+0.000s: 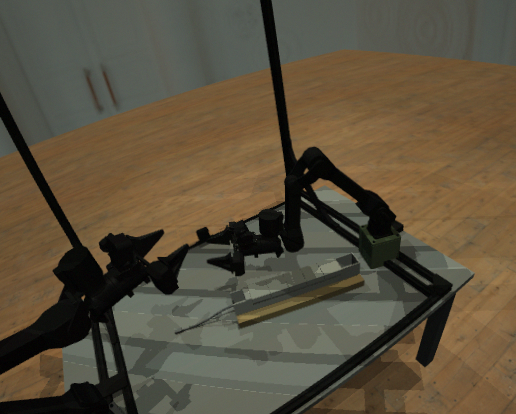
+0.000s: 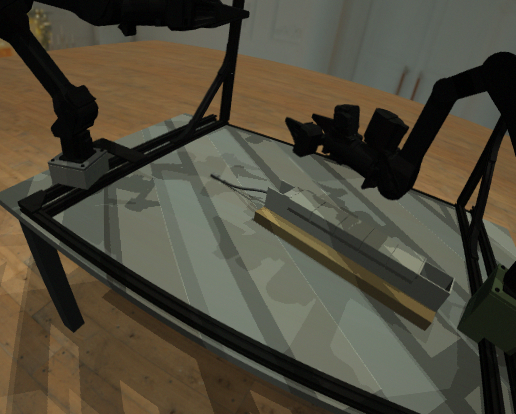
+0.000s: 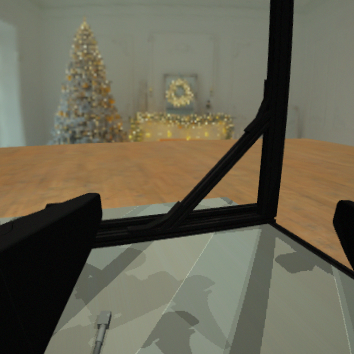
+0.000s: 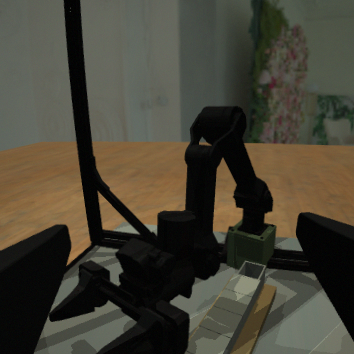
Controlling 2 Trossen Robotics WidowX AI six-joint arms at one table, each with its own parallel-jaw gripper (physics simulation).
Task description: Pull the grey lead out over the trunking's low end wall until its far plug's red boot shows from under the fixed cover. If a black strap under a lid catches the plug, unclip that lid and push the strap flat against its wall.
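Places are measured from the left arm's base along level axes (x down, y ahead, z right), in millimetres.
Pixels of known places: left gripper, between the fingertips: [image 1: 206,251] [image 2: 299,117] [image 3: 218,208] [image 4: 69,337]; right gripper, between the fingertips: [image 1: 175,237] [image 2: 245,13] [image 4: 184,230]; left arm's base, origin of its link: [image 1: 379,231] [image 4: 252,227]; right arm's base, origin of its link: [image 2: 78,155].
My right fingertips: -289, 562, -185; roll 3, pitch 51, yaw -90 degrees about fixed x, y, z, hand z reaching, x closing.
Ahead of a thing's pixels: the offset from my right fingertips to its top centre, as dx, dy, dz. "spot": to the spot under its first point.
The grey trunking @[+320, -258, +113] [image 1: 300,294] [image 2: 350,240] [image 4: 258,290] lies on the table, topped by pale covers or lids @[+320, -365, +124] [image 2: 402,255] [image 4: 242,285]; which one is fixed is unclear. The grey lead @[spot: +383, +45, +84] [image 1: 202,321] [image 2: 235,186] [image 3: 100,337] runs out over its left end, with its near plug @[+389, +124, +76] [image 3: 104,318] on the table. No red boot or black strap shows. My left gripper [image 1: 205,248] [image 2: 300,118] [image 3: 218,208] [image 4: 69,337] is open and empty, above the table beyond the trunking's lead end. My right gripper [image 1: 175,238] [image 2: 245,14] is open and empty, high at the left.
A wooden strip [image 1: 300,303] [image 2: 345,270] [image 4: 260,312] lies along the trunking's near side. The left arm's green base block [image 1: 378,252] [image 2: 492,310] [image 4: 250,250] stands near the trunking's right end. Black frame rails and uprights [image 1: 275,75] [image 2: 231,75] [image 3: 280,100] [image 4: 77,100] border the table.
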